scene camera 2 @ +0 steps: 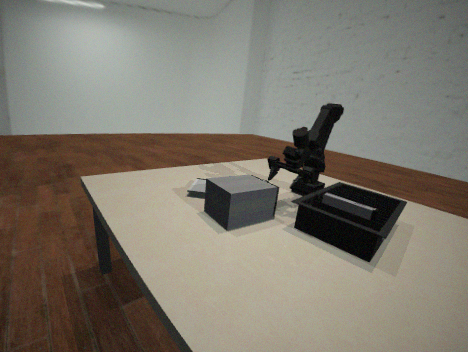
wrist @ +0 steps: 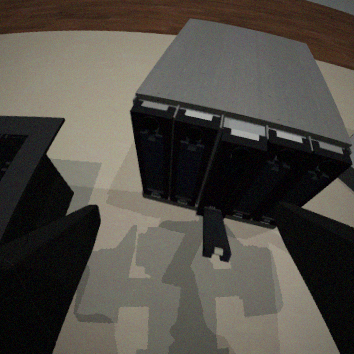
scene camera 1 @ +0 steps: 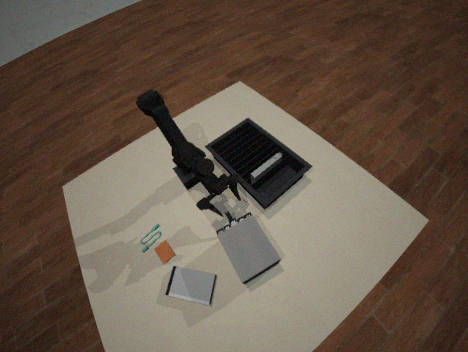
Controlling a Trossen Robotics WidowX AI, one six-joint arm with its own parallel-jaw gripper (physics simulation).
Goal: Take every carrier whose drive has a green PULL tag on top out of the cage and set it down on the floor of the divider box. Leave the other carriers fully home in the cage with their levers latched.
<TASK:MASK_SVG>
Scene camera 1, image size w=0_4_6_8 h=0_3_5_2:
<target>my gripper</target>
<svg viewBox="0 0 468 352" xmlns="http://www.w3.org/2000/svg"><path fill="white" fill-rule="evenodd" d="M212 172L200 181L210 195L207 198L202 198L197 202L196 206L200 210L210 209L223 217L222 213L209 201L216 195L222 194L228 187L236 198L241 201L237 190L237 180L240 177L233 173L228 177L226 174L222 174L218 178Z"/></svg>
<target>grey notebook-like slab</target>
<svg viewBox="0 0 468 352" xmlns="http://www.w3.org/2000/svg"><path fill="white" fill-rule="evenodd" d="M173 266L165 295L211 305L217 275Z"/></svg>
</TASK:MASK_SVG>
